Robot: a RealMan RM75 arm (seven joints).
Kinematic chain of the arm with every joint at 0, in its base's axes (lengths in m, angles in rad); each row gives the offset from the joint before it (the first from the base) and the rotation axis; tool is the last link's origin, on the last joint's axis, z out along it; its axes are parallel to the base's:
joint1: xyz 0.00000 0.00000 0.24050 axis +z
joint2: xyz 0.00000 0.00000 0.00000 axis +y
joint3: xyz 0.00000 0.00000 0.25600 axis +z
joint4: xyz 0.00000 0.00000 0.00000 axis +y
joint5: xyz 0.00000 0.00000 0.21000 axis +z
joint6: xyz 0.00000 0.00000 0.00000 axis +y
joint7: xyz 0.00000 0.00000 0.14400 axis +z
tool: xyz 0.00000 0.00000 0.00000
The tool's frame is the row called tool.
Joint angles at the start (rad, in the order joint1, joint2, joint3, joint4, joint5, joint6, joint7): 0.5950 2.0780 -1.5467 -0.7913 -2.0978 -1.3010 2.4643
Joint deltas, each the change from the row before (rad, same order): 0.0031 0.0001 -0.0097 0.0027 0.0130 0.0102 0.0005; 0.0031 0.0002 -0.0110 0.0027 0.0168 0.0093 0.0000; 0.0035 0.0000 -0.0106 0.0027 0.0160 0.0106 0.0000; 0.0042 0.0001 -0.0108 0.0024 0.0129 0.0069 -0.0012; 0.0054 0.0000 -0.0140 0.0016 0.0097 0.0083 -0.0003; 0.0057 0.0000 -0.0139 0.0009 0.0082 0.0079 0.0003; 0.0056 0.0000 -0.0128 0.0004 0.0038 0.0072 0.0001; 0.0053 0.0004 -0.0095 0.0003 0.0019 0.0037 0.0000; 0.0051 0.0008 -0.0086 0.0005 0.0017 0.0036 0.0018; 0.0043 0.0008 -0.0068 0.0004 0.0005 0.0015 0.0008; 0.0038 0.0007 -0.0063 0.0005 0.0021 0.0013 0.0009
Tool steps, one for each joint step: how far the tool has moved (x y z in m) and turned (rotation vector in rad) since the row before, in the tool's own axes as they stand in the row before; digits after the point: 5 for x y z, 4 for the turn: -0.00182 0.00132 0.00134 -0.0028 -0.0063 -0.0020; -0.00188 0.00193 0.00154 -0.0062 -0.0068 -0.0019; -0.00210 0.00166 0.00141 -0.0045 -0.0076 -0.0021; -0.00167 0.00182 0.00142 -0.0045 -0.0028 -0.0051; -0.00175 0.00178 0.00167 -0.0007 0.0003 -0.0086; -0.00181 0.00176 0.00158 0.0002 0.0011 -0.0092; -0.00153 0.00131 0.00140 0.0030 0.0031 -0.0105; -0.00129 0.00131 0.00111 0.0016 0.0040 -0.0094; -0.00127 0.00132 0.00115 0.0012 0.0036 -0.0068; -0.00087 0.00116 0.00095 0.0006 0.0044 -0.0066; -0.00084 0.00120 0.00088 -0.0006 0.0032 -0.0051
